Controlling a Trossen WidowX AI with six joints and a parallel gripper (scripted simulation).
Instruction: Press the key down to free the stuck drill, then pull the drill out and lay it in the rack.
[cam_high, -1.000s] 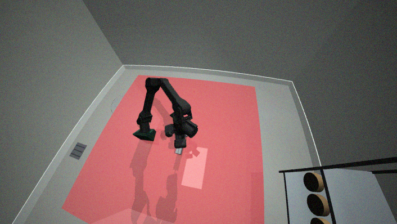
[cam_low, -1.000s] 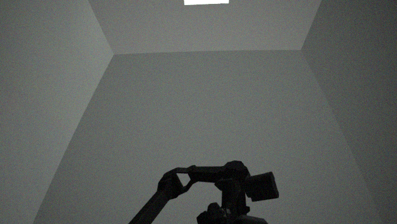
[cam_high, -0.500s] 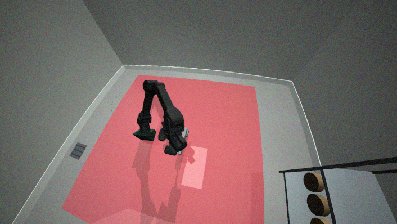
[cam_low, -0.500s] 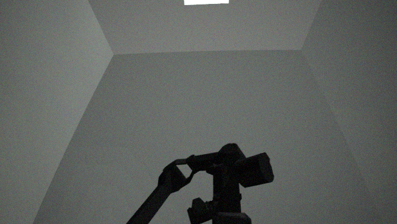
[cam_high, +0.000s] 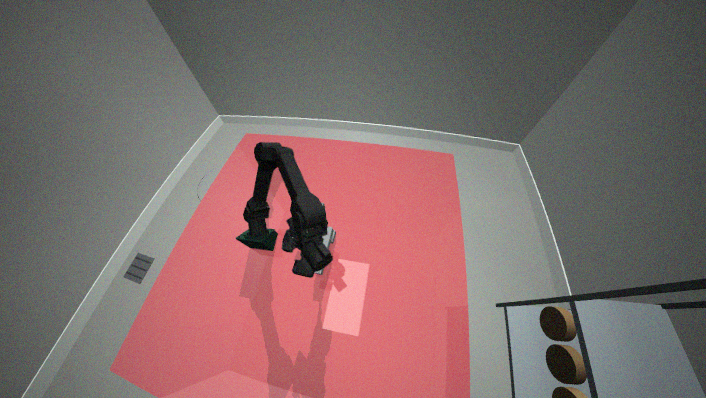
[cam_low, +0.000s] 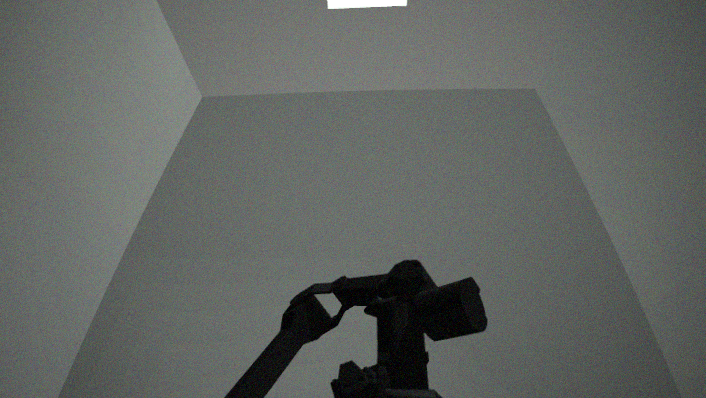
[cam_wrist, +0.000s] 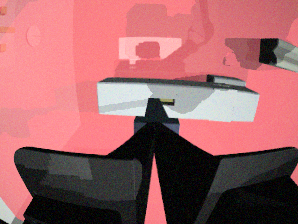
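The key is 30 mm below my gripper tip. From my gripper tip the other things lie so: drill 60 mm to the left, 80 mm below; rack 80 mm behind, 200 mm to the left, 100 mm below.
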